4 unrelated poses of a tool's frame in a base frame.
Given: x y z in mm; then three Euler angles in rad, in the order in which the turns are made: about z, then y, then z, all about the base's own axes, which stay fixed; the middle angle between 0 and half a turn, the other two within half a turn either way.
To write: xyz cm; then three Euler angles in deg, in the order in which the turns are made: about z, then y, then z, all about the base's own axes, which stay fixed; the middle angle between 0 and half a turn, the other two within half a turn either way. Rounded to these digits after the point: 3 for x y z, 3 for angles.
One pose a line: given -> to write
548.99 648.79 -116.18 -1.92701 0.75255 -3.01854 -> 54.899 64.879 -11.618 -110.410 43.118 -172.950
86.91 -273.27 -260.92 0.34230 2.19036 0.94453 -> 8.691 -27.327 -26.092 19.612 125.498 54.118
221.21 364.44 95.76 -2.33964 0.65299 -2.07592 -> 22.121 36.444 9.576 -134.051 37.414 -118.941
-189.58 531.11 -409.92 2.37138 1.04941 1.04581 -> -18.958 53.111 -40.992 135.870 60.127 59.920
